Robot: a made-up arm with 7 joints. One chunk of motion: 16 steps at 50 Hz.
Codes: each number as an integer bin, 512 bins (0 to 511) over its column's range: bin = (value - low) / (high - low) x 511, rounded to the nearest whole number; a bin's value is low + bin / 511 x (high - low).
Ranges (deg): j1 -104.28..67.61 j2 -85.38..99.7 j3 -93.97..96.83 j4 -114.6..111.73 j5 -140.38..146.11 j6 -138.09..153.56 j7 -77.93..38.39
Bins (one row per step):
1: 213 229 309 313 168 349 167
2: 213 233 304 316 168 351 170
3: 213 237 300 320 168 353 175
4: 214 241 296 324 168 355 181
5: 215 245 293 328 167 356 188
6: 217 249 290 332 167 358 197
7: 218 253 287 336 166 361 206
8: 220 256 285 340 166 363 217
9: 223 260 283 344 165 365 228
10: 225 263 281 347 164 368 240
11: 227 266 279 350 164 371 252
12: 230 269 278 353 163 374 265
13: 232 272 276 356 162 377 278
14: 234 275 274 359 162 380 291
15: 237 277 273 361 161 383 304
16: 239 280 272 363 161 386 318
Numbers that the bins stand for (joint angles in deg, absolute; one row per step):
1: -32.63 -2.44 21.41 24.03 -46.19 61.10 -39.92
2: -32.63 -0.99 19.54 25.36 -46.19 62.24 -39.23
3: -32.63 0.46 18.05 27.13 -46.19 63.38 -38.09
4: -32.29 1.91 16.55 28.90 -46.19 64.52 -36.73
5: -31.96 3.36 15.43 30.68 -46.75 65.09 -35.14
6: -31.29 4.81 14.31 32.45 -46.75 66.24 -33.09
7: -30.95 6.25 13.19 34.22 -47.31 67.95 -31.04
8: -30.28 7.34 12.44 35.99 -47.31 69.09 -28.53
9: -29.27 8.79 11.70 37.76 -47.87 70.23 -26.03
10: -28.59 9.88 10.95 39.09 -48.43 71.94 -23.30
11: -27.92 10.96 10.20 40.42 -48.43 73.66 -20.57
12: -26.91 12.05 9.83 41.75 -48.99 75.37 -17.61
13: -26.24 13.14 9.08 43.08 -49.56 77.08 -14.65
14: -25.57 14.22 8.34 44.41 -49.56 78.79 -11.69
15: -24.56 14.95 7.96 45.29 -50.12 80.50 -8.73
16: -23.89 16.03 7.59 46.18 -50.12 82.22 -5.54

